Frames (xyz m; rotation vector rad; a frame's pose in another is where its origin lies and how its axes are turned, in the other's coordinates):
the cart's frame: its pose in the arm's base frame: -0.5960 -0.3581 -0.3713 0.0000 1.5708 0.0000
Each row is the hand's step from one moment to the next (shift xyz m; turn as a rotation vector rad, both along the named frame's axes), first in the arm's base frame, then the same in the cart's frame.
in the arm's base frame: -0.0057 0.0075 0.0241 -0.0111 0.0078 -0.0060
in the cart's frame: -0.0241 0.0075 -0.0057 0.0060 0.0078 -0.0111
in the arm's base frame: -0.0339 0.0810 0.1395 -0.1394 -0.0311 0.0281
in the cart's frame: -0.1395 0.0810 -0.0339 -0.0281 -0.0311 -0.1394
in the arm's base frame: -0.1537 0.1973 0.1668 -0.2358 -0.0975 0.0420
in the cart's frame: -0.1668 0.1973 -0.1537 -0.0420 -0.0975 -0.2358
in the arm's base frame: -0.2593 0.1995 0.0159 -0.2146 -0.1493 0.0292
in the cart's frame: -0.0159 0.1995 -0.2593 -0.0292 -0.1493 -0.2146
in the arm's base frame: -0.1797 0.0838 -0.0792 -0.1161 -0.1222 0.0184
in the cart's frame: 0.0792 0.0838 -0.1797 -0.0184 -0.1222 -0.1161
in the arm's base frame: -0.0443 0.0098 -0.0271 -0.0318 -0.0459 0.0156
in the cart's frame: 0.0271 0.0098 -0.0443 -0.0156 -0.0459 -0.0318
